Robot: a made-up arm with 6 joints. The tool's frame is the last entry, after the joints.
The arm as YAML. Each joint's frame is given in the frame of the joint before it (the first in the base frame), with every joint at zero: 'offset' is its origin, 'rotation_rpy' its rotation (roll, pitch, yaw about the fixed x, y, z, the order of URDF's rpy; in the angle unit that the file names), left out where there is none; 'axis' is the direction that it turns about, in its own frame. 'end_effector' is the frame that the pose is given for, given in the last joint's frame.
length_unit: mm
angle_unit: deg
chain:
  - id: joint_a
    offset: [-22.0, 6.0, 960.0]
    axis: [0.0, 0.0, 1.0]
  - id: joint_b
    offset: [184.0, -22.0, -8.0]
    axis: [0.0, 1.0, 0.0]
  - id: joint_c
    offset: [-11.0, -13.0, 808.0]
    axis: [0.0, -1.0, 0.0]
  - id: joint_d
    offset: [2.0, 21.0, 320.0]
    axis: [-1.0, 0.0, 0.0]
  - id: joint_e
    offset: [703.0, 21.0, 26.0]
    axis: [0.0, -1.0, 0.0]
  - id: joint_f
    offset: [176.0, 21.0, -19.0]
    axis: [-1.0, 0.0, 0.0]
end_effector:
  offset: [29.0, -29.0, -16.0]
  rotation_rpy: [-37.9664, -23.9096, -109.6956]
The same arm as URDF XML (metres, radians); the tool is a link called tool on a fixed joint. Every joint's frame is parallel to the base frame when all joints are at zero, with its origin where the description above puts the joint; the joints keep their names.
<robot name="arm">
<joint name="joint_a" type="continuous"><parent link="base"/><child link="link1"/><origin xyz="-0.022 0.006 0.96"/><axis xyz="0 0 1"/></joint>
<joint name="joint_b" type="continuous"><parent link="link1"/><child link="link2"/><origin xyz="0.184 -0.022 -0.008"/><axis xyz="0 1 0"/></joint>
<joint name="joint_c" type="continuous"><parent link="link2"/><child link="link3"/><origin xyz="-0.011 -0.013 0.808"/><axis xyz="0 -1 0"/></joint>
<joint name="joint_d" type="continuous"><parent link="link3"/><child link="link4"/><origin xyz="0.002 0.021 0.32"/><axis xyz="-1 0 0"/></joint>
<joint name="joint_e" type="continuous"><parent link="link4"/><child link="link5"/><origin xyz="0.703 0.021 0.026"/><axis xyz="0 -1 0"/></joint>
<joint name="joint_f" type="continuous"><parent link="link5"/><child link="link6"/><origin xyz="0.176 0.021 -0.019"/><axis xyz="-1 0 0"/></joint>
<joint name="tool_joint" type="fixed"><parent link="link6"/><child link="tool"/><origin xyz="0.029 -0.029 -0.016" rpy="-0.6626 -0.4173 -1.9145"/></joint>
<link name="base"/>
<link name="link1"/>
<link name="link2"/>
<link name="link3"/>
<link name="link4"/>
<link name="link5"/>
<link name="link6"/>
<link name="tool"/>
</robot>

